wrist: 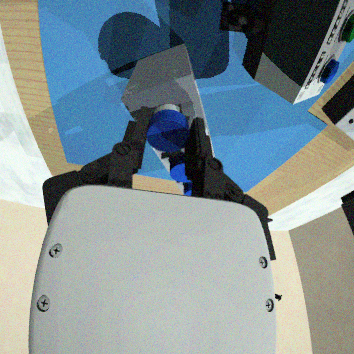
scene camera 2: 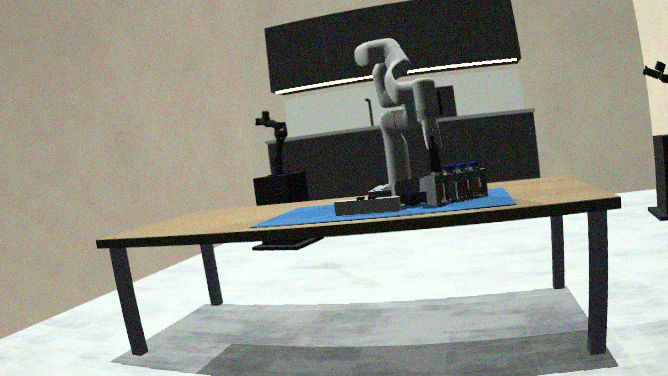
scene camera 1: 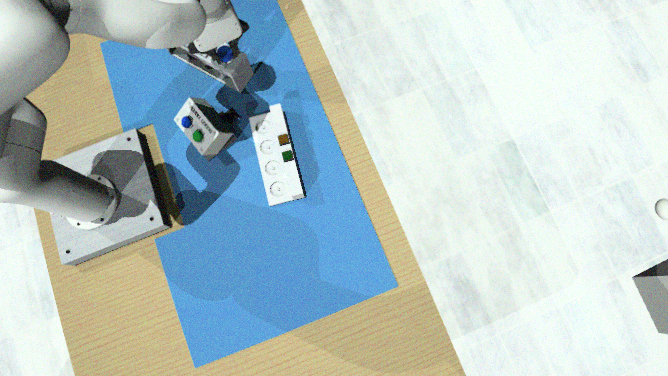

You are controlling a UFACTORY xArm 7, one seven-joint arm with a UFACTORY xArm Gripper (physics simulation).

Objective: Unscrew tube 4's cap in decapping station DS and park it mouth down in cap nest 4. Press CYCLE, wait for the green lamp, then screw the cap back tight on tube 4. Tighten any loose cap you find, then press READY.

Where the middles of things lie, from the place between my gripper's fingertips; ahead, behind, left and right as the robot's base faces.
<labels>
I see my gripper 13 cm to the left of the grey button box point(scene camera 1: 196, 114), 7 cm past it and 7 cm above it.
</labels>
